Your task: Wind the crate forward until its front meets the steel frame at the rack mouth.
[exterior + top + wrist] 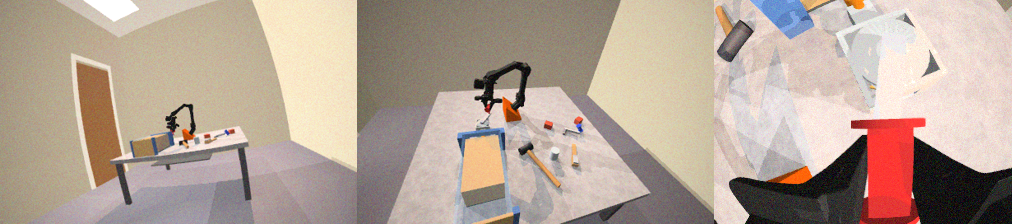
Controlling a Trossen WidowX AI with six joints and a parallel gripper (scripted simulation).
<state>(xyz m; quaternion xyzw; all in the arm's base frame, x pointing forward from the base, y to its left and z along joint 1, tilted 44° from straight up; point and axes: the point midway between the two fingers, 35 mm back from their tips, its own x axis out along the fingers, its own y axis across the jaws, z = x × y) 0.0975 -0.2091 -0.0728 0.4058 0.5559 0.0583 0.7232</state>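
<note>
Right now my gripper tip is 3 cm above the red-handled winch handle, 2 cm short of it and 1 cm to the left of it. Round my gripper tip: red grip: 1 cm to the left, 1 cm behind; frame: 23 cm ahead, 4 cm to the right, 3 cm below; grey hand winch: 10 cm below, 6 cm ahead, 5 cm to the right.
</note>
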